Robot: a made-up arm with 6 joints.
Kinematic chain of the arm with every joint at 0, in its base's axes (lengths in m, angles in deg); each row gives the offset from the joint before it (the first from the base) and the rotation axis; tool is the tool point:
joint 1: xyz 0 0 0.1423 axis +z
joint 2: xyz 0 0 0 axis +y
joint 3: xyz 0 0 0.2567 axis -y
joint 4: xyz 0 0 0 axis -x
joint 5: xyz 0.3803 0 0 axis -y
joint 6: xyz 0 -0.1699 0 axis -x
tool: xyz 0 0 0
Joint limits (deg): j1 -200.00..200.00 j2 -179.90..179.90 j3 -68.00..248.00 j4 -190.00..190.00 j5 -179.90..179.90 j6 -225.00..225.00
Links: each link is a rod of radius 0.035 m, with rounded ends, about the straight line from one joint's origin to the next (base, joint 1, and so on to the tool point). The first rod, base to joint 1, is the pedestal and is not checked.
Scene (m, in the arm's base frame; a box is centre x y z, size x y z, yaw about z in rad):
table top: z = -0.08
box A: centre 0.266 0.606 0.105 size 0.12 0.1 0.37 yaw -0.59
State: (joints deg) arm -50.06 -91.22 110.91 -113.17 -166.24 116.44
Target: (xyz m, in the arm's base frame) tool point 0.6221 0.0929 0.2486
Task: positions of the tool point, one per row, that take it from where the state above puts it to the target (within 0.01 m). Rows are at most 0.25 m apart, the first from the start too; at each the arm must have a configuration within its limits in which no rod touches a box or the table.
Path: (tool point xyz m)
1: -0.2029 0.6313 0.2276
2: -0.0168 0.6443 0.3079
3: 0.1573 0.5985 0.3788
4: 0.3008 0.5056 0.4415
5: 0.4021 0.3815 0.4980
6: 0.4557 0.2429 0.5505
7: 0.5148 0.2164 0.4845
8: 0.5631 0.1807 0.4127
9: 0.5994 0.1388 0.3343
10: 0.6221 0.0929 0.2486

